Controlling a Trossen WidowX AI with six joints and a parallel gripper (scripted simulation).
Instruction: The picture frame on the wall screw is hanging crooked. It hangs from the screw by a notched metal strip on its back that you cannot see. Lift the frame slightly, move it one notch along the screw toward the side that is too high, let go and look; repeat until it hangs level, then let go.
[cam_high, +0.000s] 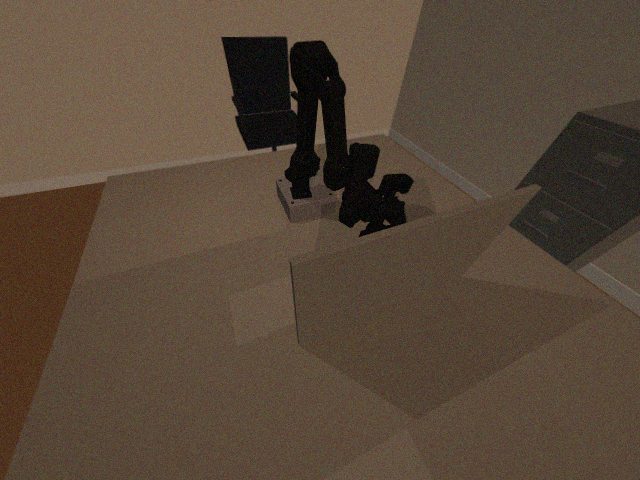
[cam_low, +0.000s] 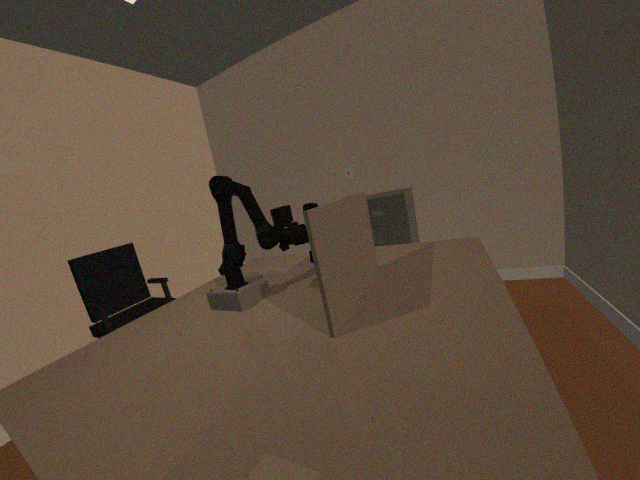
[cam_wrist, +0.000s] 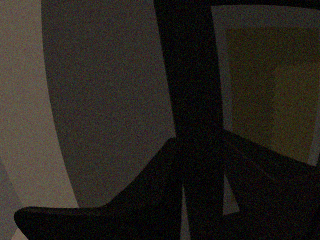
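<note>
Now: gripper tip 50 mm above the picture frame and 10 mm short of it. Round my gripper tip: wall panel (60 mm below, 20 mm ahead, 10 mm to the left).
</note>
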